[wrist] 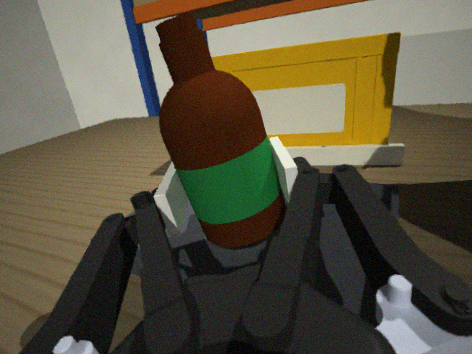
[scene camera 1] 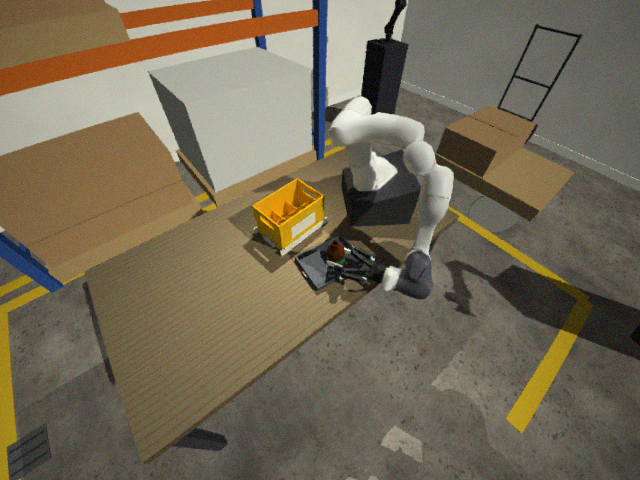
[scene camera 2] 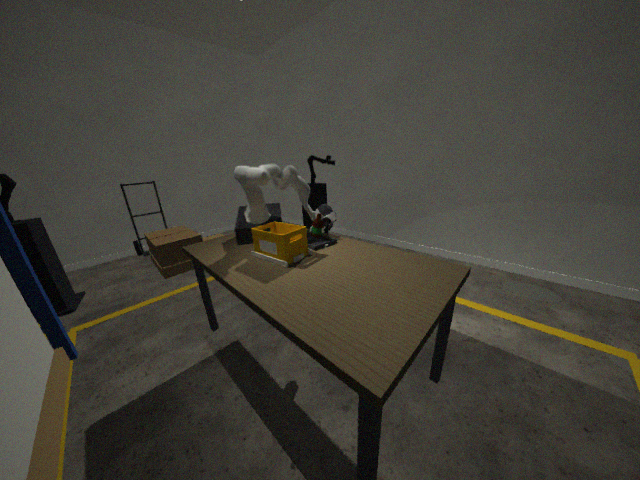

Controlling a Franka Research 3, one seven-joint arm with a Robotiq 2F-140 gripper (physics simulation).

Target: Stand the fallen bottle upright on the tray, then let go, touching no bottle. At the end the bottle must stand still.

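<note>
The brown bottle point(scene camera 1: 336, 250) point(scene camera 2: 317, 222) point(wrist: 220, 125) with a green band is between the pale finger pads of my gripper point(scene camera 1: 339, 260) point(wrist: 228, 163), which is shut on it. The bottle stands roughly upright, neck up; in the wrist view its neck leans to the left. It is over the dark grey tray point(scene camera 1: 313, 269) point(scene camera 2: 324, 243). Its base is low, near the tray floor; the frames do not show whether it touches. My gripper comes in low from the side, and its fingers and linkages hide part of the tray.
A yellow crate point(scene camera 1: 302, 223) point(scene camera 2: 279, 245) point(wrist: 370, 100) with dividers stands on a pale base beside the tray, on the wooden table point(scene camera 1: 217, 320) point(scene camera 2: 361, 299). The table's edge runs under my gripper. The dark robot pedestal point(scene camera 1: 382, 204) stands behind the tray.
</note>
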